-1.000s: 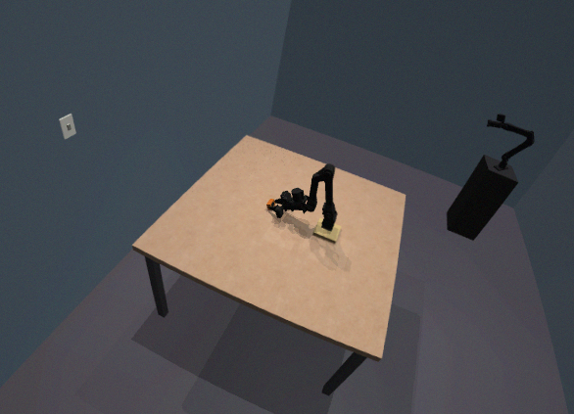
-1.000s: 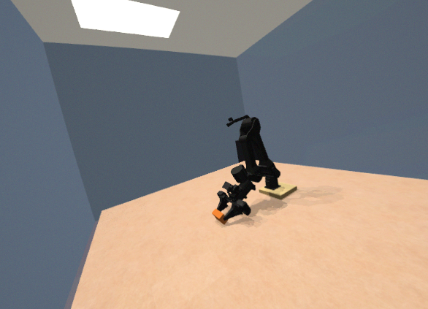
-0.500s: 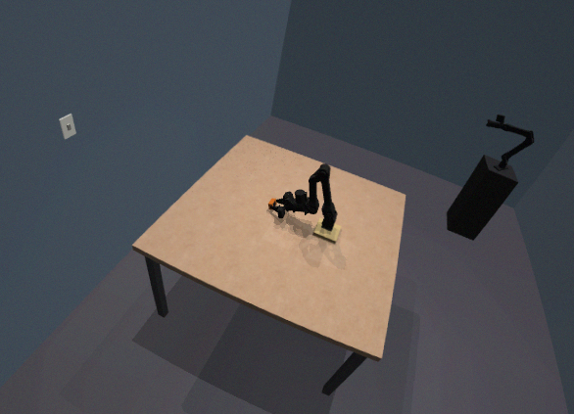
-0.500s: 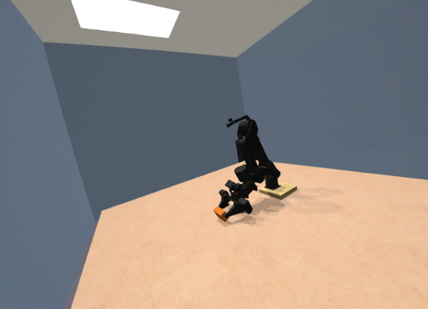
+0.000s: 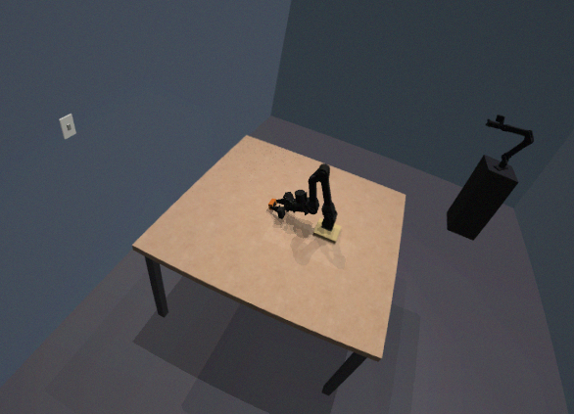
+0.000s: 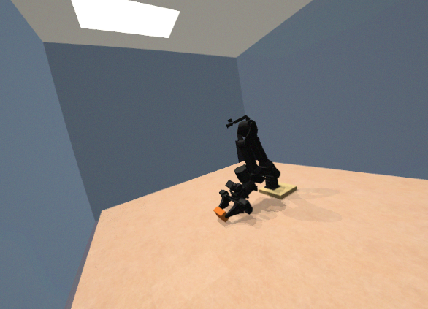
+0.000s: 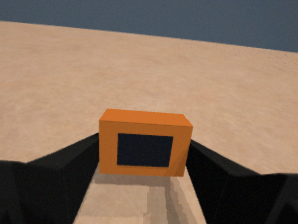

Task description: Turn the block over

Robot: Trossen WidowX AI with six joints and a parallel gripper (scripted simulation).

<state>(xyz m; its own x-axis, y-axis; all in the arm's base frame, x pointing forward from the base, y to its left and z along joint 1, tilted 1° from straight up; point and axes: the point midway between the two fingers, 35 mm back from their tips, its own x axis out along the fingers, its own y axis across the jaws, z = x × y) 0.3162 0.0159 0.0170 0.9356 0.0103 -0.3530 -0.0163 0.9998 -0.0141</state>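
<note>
The orange block is 1 cm behind my gripper tip.
</note>
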